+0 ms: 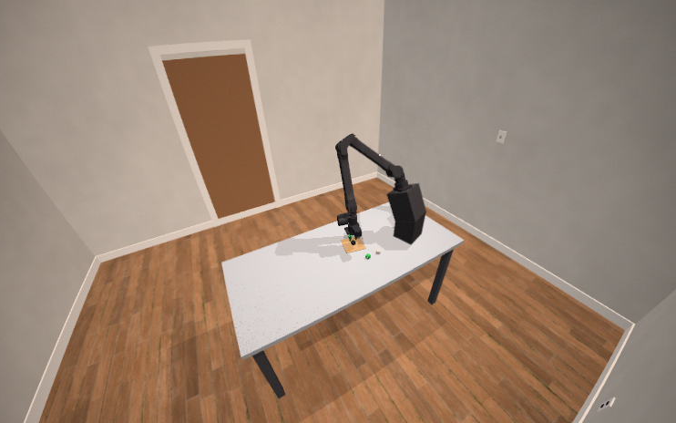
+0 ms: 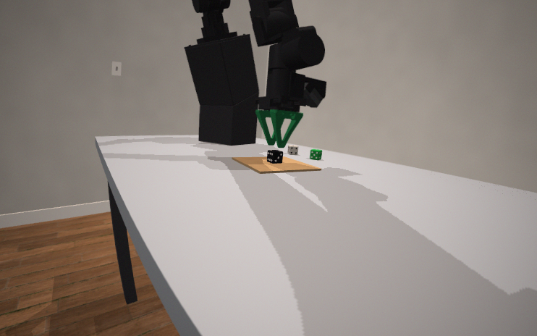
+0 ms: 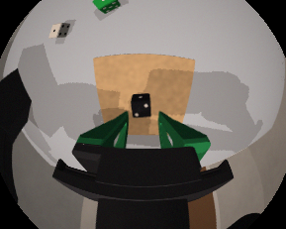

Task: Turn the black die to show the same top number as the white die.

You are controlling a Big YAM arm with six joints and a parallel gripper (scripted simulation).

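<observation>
The black die is 3 cm below my hand. Round my hand: tan mat: 4 cm below; green die: 16 cm to the left, 4 cm behind, 3 cm below; white die: 14 cm to the left, 12 cm behind, 3 cm below.
</observation>
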